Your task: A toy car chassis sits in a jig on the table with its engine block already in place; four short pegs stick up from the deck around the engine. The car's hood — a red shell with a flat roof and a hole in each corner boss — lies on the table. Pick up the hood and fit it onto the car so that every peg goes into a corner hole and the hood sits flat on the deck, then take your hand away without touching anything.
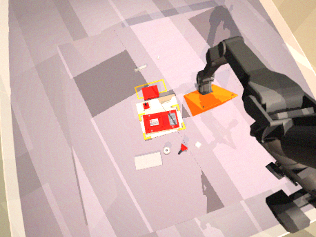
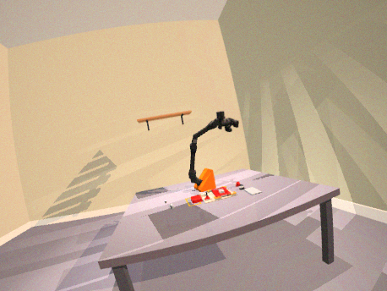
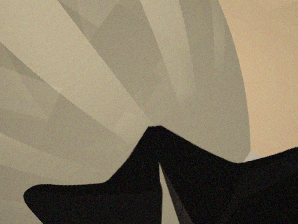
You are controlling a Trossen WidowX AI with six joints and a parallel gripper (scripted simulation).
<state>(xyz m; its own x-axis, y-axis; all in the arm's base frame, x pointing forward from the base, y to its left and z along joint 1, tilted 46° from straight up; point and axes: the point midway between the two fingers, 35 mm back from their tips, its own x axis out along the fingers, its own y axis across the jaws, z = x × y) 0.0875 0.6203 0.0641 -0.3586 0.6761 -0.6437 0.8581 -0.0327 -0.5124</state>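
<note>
Right now my gripper tip is 200 mm short of the red flat-topped shell, 530 mm to the left of it and 530 mm above it.
</note>
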